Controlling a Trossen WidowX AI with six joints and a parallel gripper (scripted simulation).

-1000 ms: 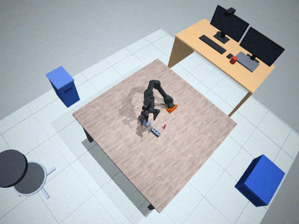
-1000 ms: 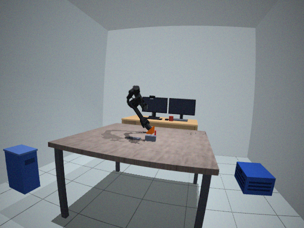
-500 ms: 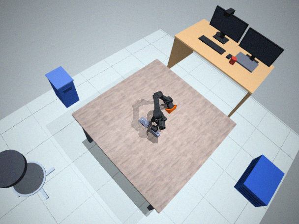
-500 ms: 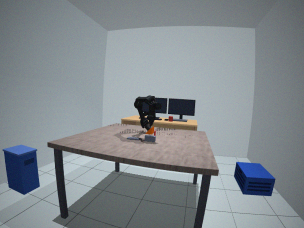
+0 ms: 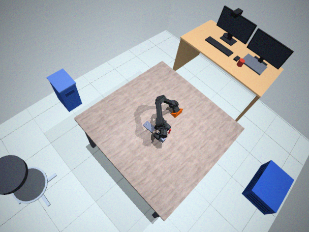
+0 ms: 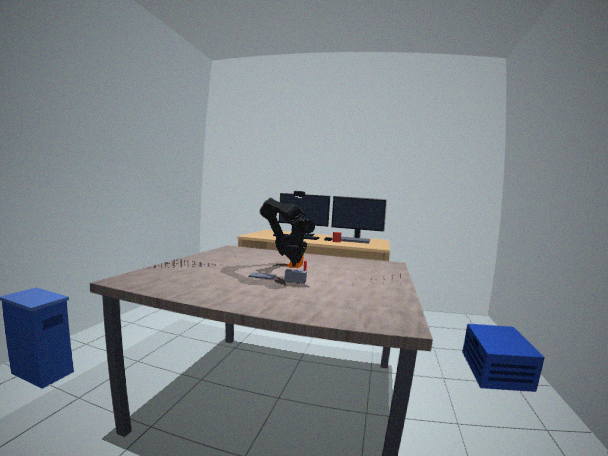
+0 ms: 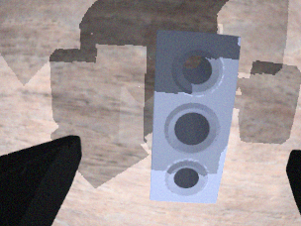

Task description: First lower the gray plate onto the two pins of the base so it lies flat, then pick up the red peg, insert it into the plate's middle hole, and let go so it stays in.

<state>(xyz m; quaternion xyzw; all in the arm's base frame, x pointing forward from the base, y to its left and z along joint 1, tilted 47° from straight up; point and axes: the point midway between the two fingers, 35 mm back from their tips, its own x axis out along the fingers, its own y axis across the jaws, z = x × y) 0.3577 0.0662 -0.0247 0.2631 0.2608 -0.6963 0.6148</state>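
My gripper tip is 40 mm above the gray plate. Round my gripper tip: red peg (110 mm behind, 30 mm to the left, 40 mm below).
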